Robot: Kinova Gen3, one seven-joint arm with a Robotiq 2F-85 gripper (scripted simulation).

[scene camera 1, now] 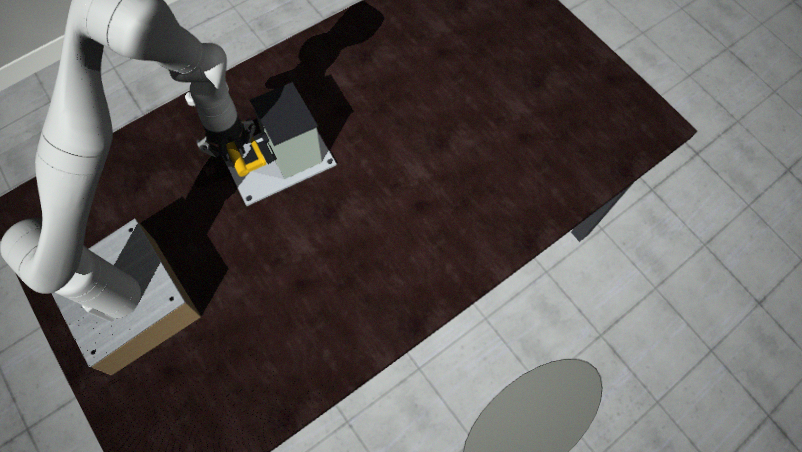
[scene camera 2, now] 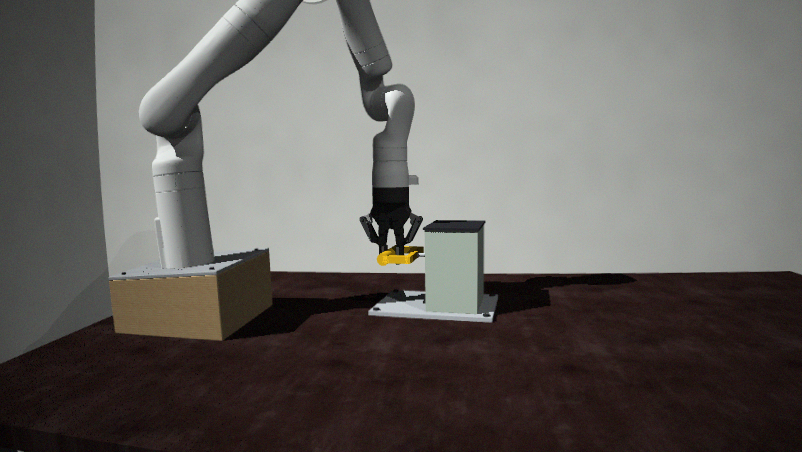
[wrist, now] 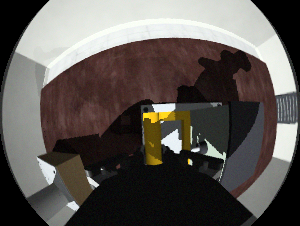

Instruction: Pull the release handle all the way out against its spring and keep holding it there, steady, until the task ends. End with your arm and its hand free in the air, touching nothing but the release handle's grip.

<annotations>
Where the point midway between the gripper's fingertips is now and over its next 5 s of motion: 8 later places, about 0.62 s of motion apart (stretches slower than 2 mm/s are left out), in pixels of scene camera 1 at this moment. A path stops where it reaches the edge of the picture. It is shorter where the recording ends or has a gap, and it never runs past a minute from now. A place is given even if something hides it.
My gripper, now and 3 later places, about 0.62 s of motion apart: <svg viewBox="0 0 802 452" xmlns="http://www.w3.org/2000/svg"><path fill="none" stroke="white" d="M235 156L228 159L217 164L213 166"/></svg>
</annotations>
